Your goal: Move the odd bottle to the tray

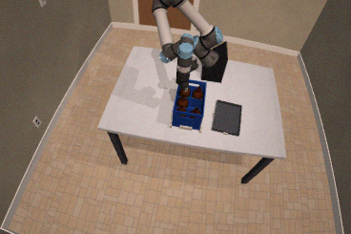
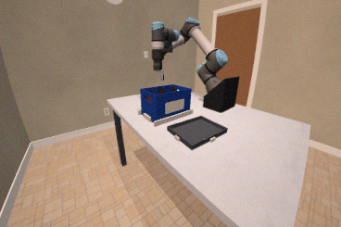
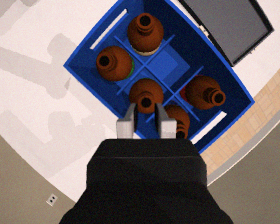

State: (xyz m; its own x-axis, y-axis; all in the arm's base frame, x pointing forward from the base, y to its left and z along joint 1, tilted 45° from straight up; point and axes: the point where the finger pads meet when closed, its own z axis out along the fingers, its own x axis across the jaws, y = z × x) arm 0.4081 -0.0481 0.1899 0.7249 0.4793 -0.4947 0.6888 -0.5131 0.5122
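Now: the blue crate 4 cm to the left of my hand and 16 cm below it. Round my hand: dark tray 1 cm ahead, 32 cm to the left, 23 cm below; bottle 8 cm ahead, 15 cm below.
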